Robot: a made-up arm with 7 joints. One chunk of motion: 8 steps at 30 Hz.
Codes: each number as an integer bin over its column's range. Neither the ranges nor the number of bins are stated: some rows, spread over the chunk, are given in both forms.
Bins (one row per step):
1: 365 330 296 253 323 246
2: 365 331 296 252 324 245
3: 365 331 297 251 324 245
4: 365 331 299 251 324 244
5: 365 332 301 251 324 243
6: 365 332 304 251 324 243
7: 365 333 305 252 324 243
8: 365 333 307 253 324 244
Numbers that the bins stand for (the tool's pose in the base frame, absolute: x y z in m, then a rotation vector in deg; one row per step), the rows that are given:
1: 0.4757 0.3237 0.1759 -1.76 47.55 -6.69
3: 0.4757 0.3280 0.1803 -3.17 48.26 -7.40
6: 0.4757 0.3323 0.2107 -3.17 48.26 -8.81
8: 0.4757 0.3367 0.2237 -1.76 48.26 -8.10
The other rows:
2: 0.4757 0.3280 0.1759 -2.47 48.26 -7.40
4: 0.4757 0.3280 0.1890 -3.17 48.26 -8.10
5: 0.4757 0.3323 0.1977 -3.17 48.26 -8.81
7: 0.4757 0.3367 0.2150 -2.47 48.26 -8.81

